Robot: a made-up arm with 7 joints.
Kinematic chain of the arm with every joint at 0, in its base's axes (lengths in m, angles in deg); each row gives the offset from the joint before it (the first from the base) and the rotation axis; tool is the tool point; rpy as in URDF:
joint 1: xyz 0 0 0.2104 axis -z
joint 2: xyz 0 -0.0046 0.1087 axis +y
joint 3: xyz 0 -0.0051 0.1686 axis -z
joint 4: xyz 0 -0.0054 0.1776 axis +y
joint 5: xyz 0 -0.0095 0.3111 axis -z
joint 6: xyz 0 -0.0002 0.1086 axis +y
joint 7: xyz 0 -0.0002 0.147 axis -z
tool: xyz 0 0 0 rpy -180 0 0
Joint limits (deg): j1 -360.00..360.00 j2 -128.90..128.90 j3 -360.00..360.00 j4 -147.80..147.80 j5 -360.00..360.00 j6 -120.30..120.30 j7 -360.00..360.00
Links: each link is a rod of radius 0.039 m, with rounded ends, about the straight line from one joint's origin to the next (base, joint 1, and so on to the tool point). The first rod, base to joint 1, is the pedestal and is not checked.
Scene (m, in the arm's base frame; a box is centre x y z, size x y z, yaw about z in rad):
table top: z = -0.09
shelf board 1: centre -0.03 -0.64 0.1 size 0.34 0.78 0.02 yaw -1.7
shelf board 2: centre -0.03 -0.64 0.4 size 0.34 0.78 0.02 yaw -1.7
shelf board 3: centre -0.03 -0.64 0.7 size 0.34 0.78 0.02 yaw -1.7
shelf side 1: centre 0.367 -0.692 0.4 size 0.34 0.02 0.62 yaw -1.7
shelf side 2: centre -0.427 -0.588 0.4 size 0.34 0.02 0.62 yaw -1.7
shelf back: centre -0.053 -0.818 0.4 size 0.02 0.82 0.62 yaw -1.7
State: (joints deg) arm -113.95 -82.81 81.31 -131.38 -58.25 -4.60 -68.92
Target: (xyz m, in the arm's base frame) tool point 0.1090 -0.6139 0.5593
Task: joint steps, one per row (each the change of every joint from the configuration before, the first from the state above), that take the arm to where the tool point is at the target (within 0.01 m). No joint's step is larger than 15 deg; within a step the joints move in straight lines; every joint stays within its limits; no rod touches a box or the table.
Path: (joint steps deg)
1: -5.72 -2.33 14.76 -1.21 1.51 8.71 -11.38
2: -5.72 -2.32 14.75 -1.21 1.51 8.70 -11.39
3: -5.72 -2.33 14.76 -1.22 1.51 8.71 -11.38
4: -6.59 2.30 -4.22 11.61 -0.96 -3.53 8.54
5: -6.58 2.30 -4.21 11.61 -0.96 -3.52 8.54
6: -6.59 2.29 -4.22 11.61 -0.96 -3.53 8.53
7: -6.59 2.30 -4.22 11.61 -0.97 -3.53 8.54

